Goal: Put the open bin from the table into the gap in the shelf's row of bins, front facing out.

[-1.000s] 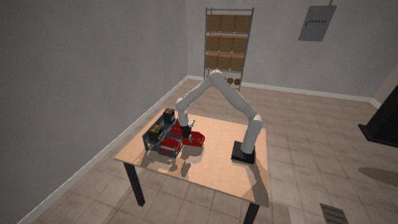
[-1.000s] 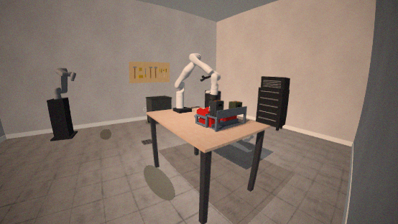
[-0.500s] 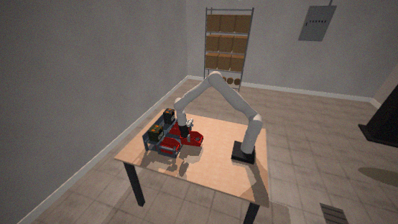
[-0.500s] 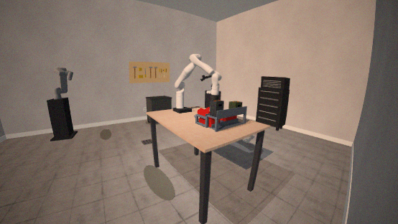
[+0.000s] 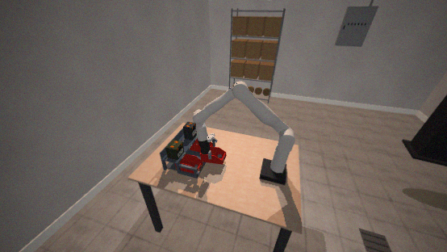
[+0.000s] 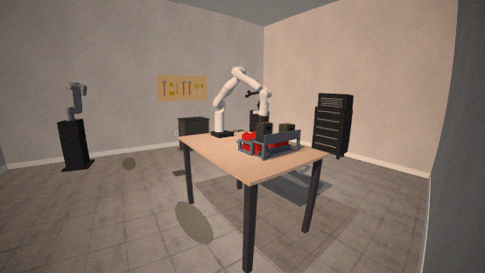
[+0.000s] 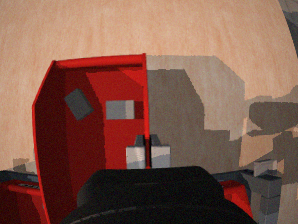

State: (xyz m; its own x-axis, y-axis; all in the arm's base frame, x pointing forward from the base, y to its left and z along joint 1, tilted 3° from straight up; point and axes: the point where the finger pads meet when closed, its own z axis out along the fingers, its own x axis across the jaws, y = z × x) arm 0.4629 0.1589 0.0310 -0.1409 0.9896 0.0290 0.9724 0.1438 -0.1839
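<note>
The blue-grey shelf lies 19 cm ahead of my hand, 2 cm to the right of it and 9 cm below it.
</note>
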